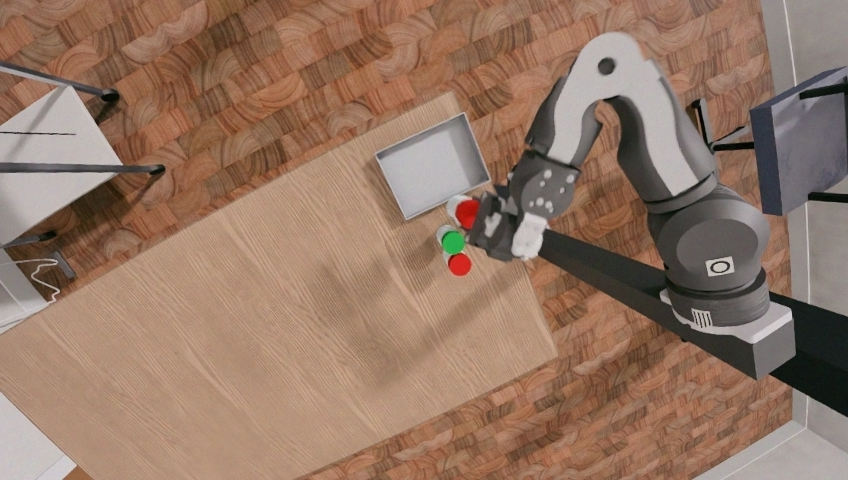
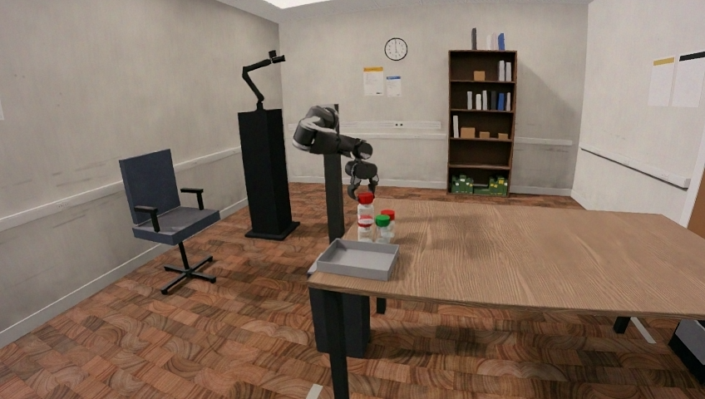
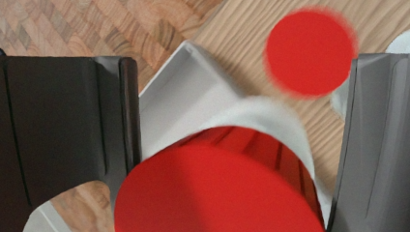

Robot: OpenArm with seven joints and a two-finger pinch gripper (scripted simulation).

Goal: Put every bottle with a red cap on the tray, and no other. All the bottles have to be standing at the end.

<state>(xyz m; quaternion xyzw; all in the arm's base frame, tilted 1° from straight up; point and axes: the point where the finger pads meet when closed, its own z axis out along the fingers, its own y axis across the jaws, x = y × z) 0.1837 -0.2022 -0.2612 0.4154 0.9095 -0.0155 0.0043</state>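
Right now my hand is 19 cm above the grey tray, 12 cm to the left of it and 1 cm short of it. The rest, counted from my hand: green-capped bottle: 16 cm below, 6 cm to the left, 6 cm ahead.
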